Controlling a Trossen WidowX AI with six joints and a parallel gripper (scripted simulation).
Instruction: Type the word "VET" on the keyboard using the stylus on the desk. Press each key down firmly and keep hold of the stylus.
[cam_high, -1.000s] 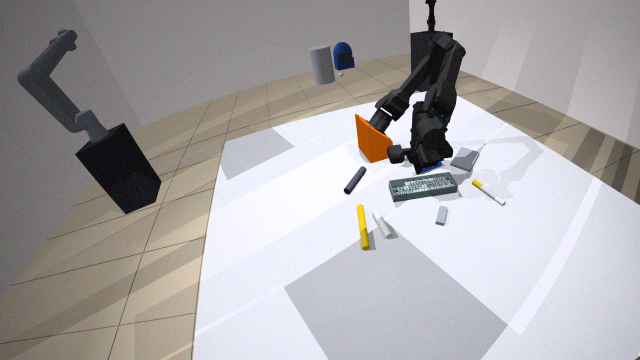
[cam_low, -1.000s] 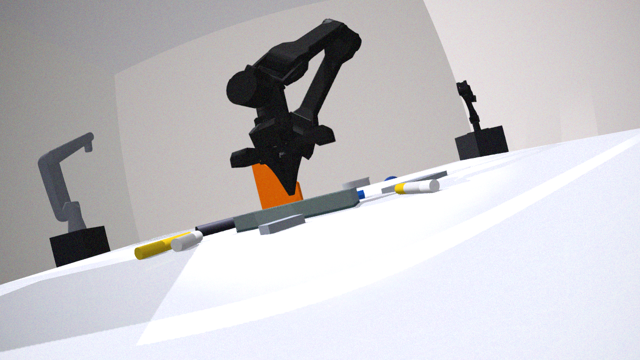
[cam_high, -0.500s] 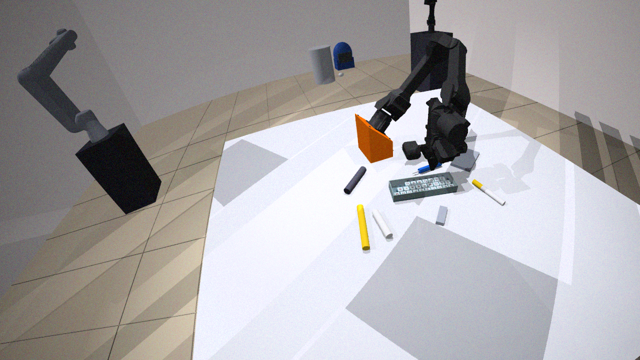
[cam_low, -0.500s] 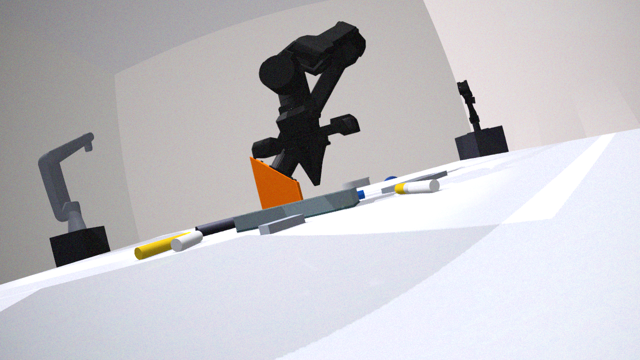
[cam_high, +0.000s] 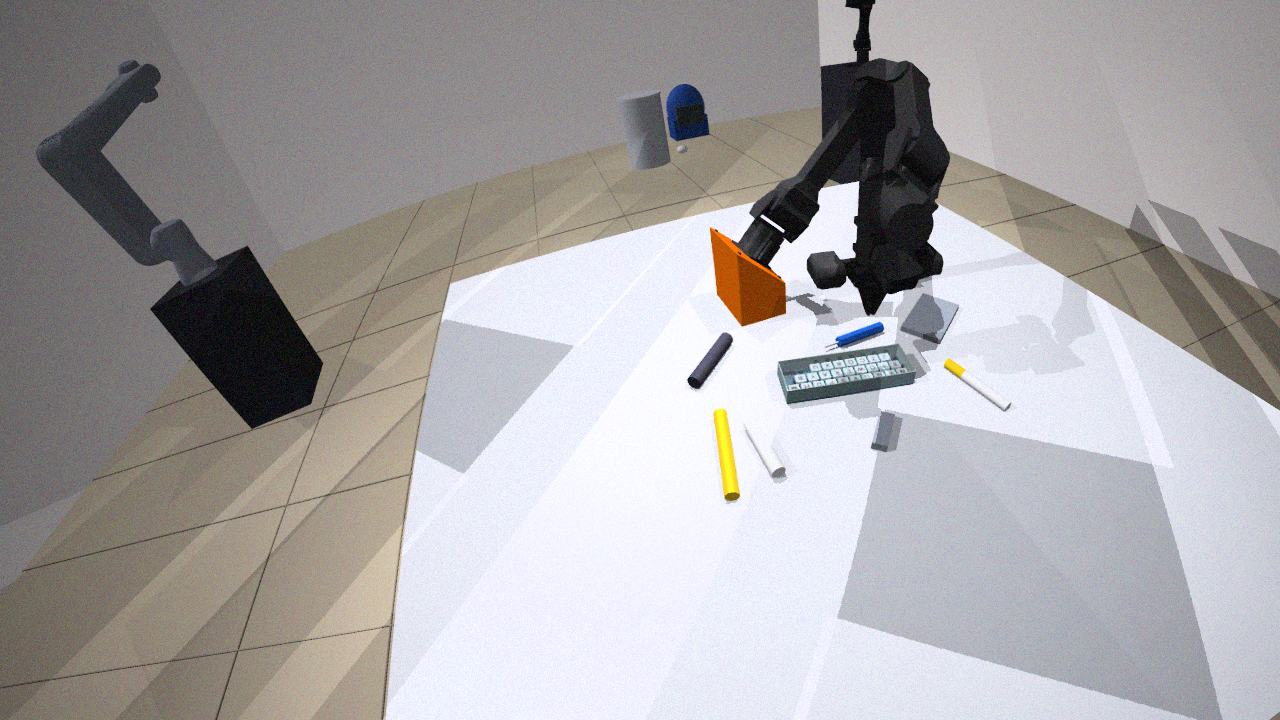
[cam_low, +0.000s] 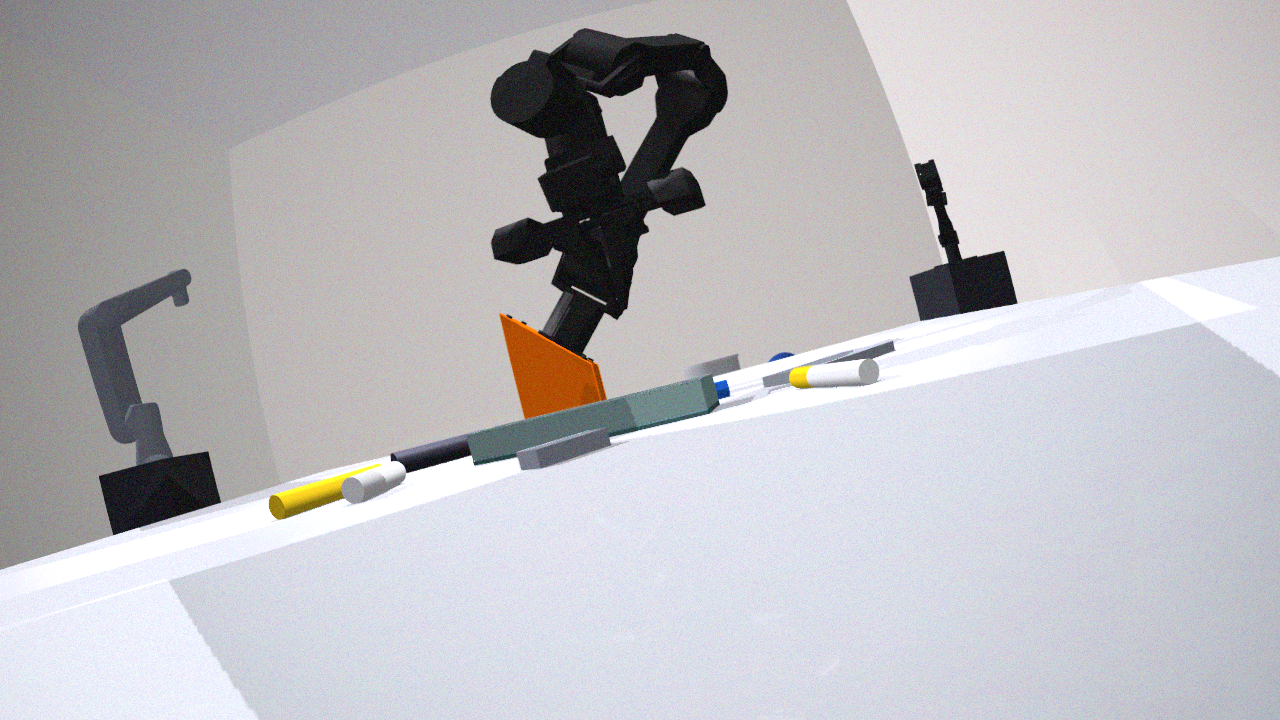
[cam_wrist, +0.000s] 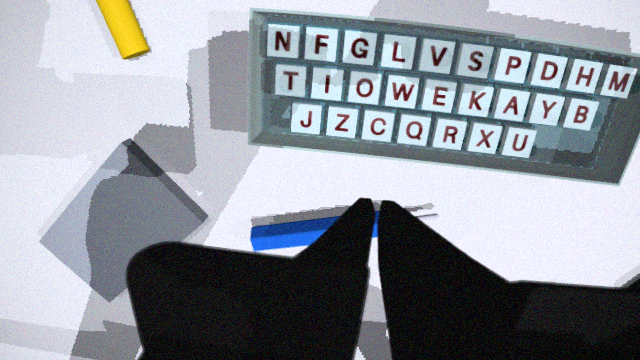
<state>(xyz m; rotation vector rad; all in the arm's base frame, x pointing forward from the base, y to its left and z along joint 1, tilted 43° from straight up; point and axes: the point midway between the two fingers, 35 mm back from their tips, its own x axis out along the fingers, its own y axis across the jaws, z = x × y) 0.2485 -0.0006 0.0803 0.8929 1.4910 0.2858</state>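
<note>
The blue stylus is 6 cm behind my gripper tip, 1 cm to the left of it and 9 cm below it. Also, from my gripper tip: E key: 1 cm ahead, 4 cm to the right, 8 cm below; T key: 4 cm ahead, 3 cm to the left, 8 cm below; V key: 3 cm ahead, 4 cm to the right, 8 cm below.
</note>
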